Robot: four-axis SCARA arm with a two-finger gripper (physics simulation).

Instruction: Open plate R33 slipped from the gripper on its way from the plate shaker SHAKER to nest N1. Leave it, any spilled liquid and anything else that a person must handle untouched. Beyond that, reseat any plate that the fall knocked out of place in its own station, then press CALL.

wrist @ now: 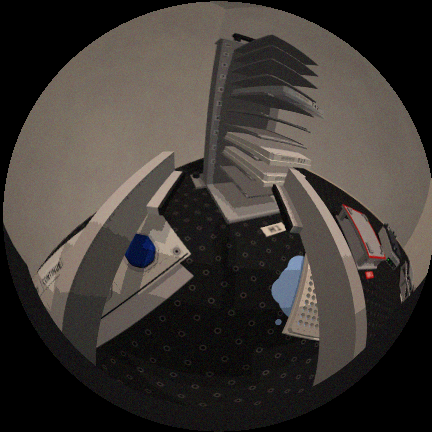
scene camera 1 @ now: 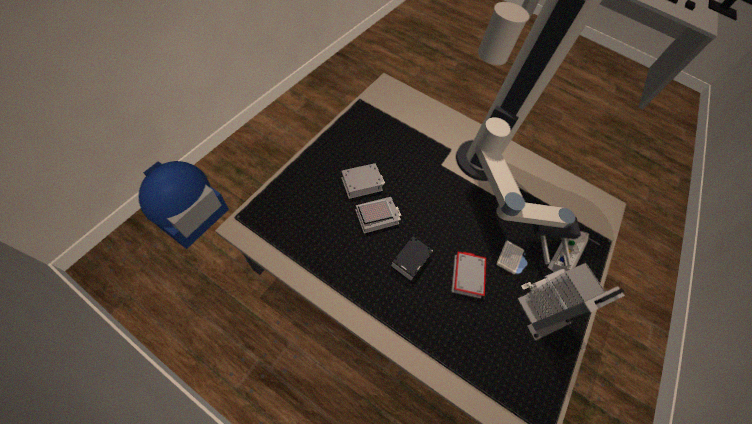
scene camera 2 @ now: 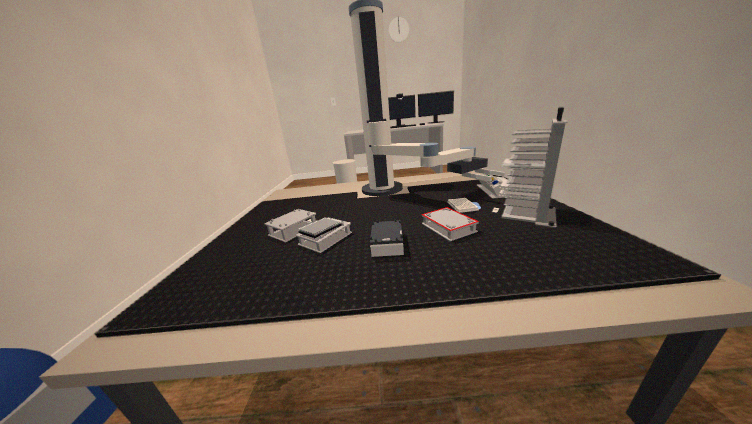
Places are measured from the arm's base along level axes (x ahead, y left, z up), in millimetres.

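Where they show: gripper, between the fingertips: point(wrist: 230, 168) point(scene camera 1: 558, 264) point(scene camera 2: 497, 176); arm's base, origin of its link: point(scene camera 1: 479, 161) point(scene camera 2: 382, 189).
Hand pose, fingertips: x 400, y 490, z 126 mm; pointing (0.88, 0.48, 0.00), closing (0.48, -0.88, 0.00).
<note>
Things, the pixels of their top centre, and the offset from my fingertips. "pt": a spot on its surface instead.
- blue button, a spot on its surface: point(wrist: 140, 250) pt dx -72, dy +25, dz -44 mm
- Plate R33, centre of its top: point(wrist: 326, 292) point(scene camera 1: 511, 256) point(scene camera 2: 462, 203) dx +18, dy -156, dz -99 mm
- blue liquid, centre of its top: point(wrist: 284, 290) point(scene camera 1: 523, 262) dx +4, dy -96, dz -112 mm
- upper plate, centre of its top: point(wrist: 275, 94) point(scene camera 1: 565, 287) point(scene camera 2: 523, 161) dx +139, dy +14, dz +91 mm
- pink-topped plate, centre of its top: point(scene camera 2: 319, 223) point(scene camera 1: 376, 210) dx +208, dy -738, dz -45 mm
- red-framed station, centre of its top: point(wrist: 367, 228) point(scene camera 2: 448, 216) point(scene camera 1: 471, 272) dx +206, dy -275, dz -67 mm
- dark-topped station, a spot on its surface: point(scene camera 2: 387, 231) point(scene camera 1: 412, 257) pt dx +294, dy -502, dz -58 mm
- grey nest, centre of its top: point(scene camera 2: 290, 215) point(scene camera 1: 362, 175) dx +96, dy -882, dz -46 mm
- small white label, a spot on its surface: point(wrist: 273, 229) point(scene camera 2: 495, 209) pt dx +92, dy -46, dz -111 mm
My gripper point(scene camera 1: 557, 254) point(scene camera 2: 500, 178) point(wrist: 230, 168) is shut with nothing between its fingers, which stand apart beside the button panel. The panel point(scene camera 1: 578, 244) point(wrist: 167, 240) has a blue button point(wrist: 140, 250) close to the left finger; the CALL label cannot be read. Plate R33 point(scene camera 1: 509, 255) point(scene camera 2: 461, 204) point(wrist: 308, 312) lies on the mat, partly behind the right finger in the wrist view, beside blue liquid point(scene camera 1: 521, 264) point(wrist: 287, 287). The plate hotel point(scene camera 2: 550, 173) point(wrist: 212, 115) holds several plates; an upper plate point(wrist: 295, 97) reaches past its shelf. A pink-topped plate point(scene camera 1: 376, 211) is on a nest.
A red-framed station point(scene camera 1: 469, 273) point(scene camera 2: 450, 219) point(wrist: 362, 230), a dark-topped station point(scene camera 1: 413, 257) point(scene camera 2: 387, 231) and a grey nest point(scene camera 1: 363, 178) point(scene camera 2: 291, 220) stand on the mat. A small white label point(scene camera 2: 495, 210) point(wrist: 273, 229) lies near the hotel. A blue domed bin point(scene camera 1: 171, 184) is beyond the table.
</note>
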